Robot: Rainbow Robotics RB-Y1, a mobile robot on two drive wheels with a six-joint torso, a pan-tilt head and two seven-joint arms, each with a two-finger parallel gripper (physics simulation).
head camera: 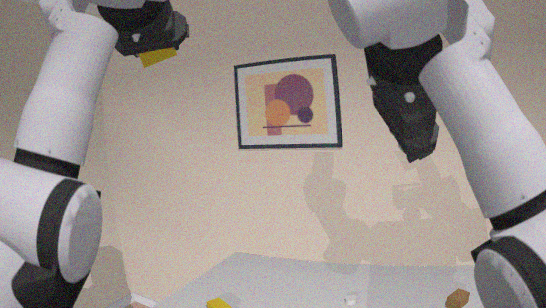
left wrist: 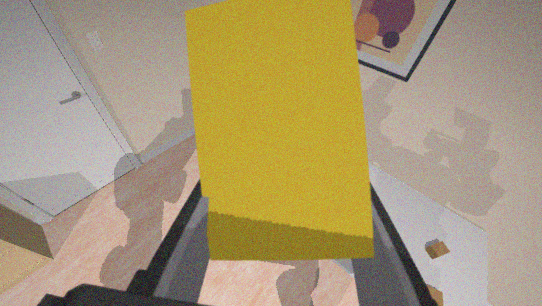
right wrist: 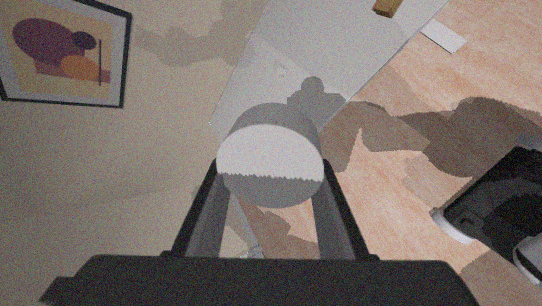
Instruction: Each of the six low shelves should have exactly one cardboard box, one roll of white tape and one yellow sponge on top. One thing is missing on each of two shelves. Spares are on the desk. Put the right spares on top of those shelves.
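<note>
My left gripper (head camera: 158, 49) (left wrist: 287, 182) is shut on a yellow sponge (head camera: 159, 57) (left wrist: 280, 115), held high in front of the wall. My right gripper (head camera: 422, 156) (right wrist: 271, 169) is shut on a roll of white tape (right wrist: 270, 150), also held up; my hand hides the roll in the head view. The pale desk (head camera: 275, 280) (left wrist: 410, 215) (right wrist: 320, 40) lies low. On it are another yellow sponge (head camera: 218, 303), a small white thing (head camera: 350, 300), perhaps tape, and a cardboard box (head camera: 457, 298) (left wrist: 437, 249). A brown box (right wrist: 387, 7) shows in the right wrist view.
A framed picture (head camera: 288, 102) (left wrist: 415, 65) (right wrist: 126, 60) hangs on the wall. A door (left wrist: 40, 115) stands at the left, with part of a wooden unit (left wrist: 25, 232) below it. My dark base (right wrist: 495, 200) shows at the right over the wooden floor (right wrist: 370, 190).
</note>
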